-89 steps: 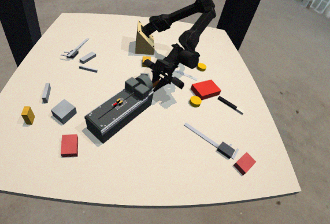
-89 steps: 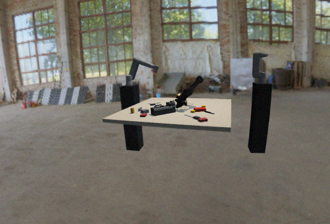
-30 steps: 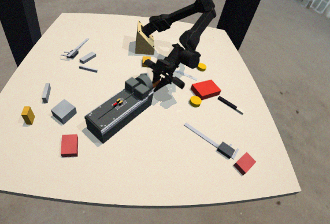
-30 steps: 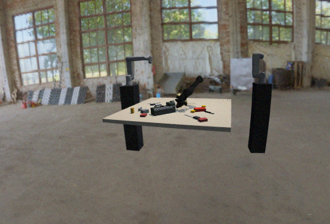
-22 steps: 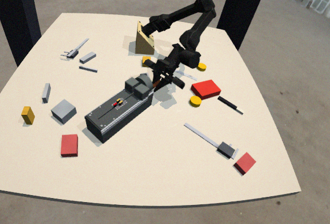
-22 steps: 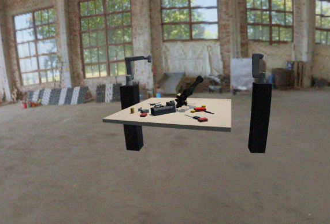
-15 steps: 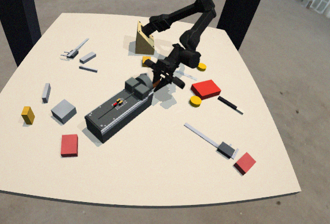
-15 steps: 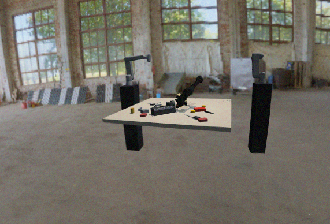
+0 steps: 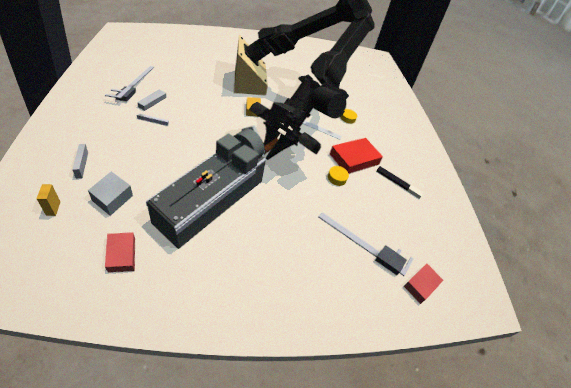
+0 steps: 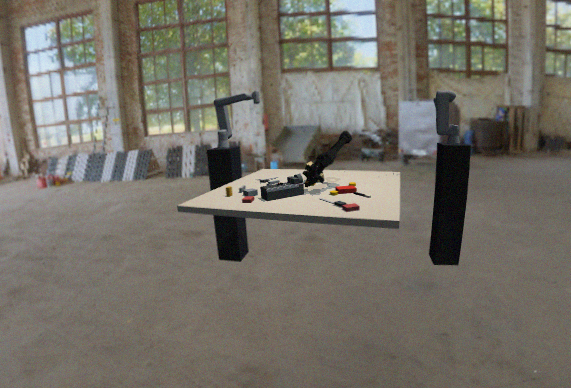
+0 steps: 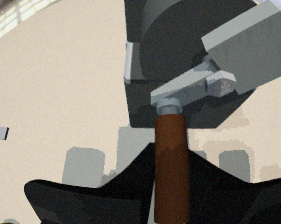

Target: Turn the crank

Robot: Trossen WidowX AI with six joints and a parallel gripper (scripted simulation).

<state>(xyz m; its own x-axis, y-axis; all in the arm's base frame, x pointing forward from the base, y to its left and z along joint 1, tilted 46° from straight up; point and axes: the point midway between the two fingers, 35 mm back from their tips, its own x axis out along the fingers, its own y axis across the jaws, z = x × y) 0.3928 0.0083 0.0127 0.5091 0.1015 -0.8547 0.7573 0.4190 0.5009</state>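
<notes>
Right now the red pointer is 150 mm to the right of my gripper tip, 110 mm ahead of it and 40 mm above it. Also, from my gripper tip: brown handle (30 mm above, 10 mm to the left, 10 mm behind); crank (40 mm above, 10 mm to the right, 10 mm behind); grey bar (180 mm to the left, 160 mm behind, 40 mm below).
</notes>
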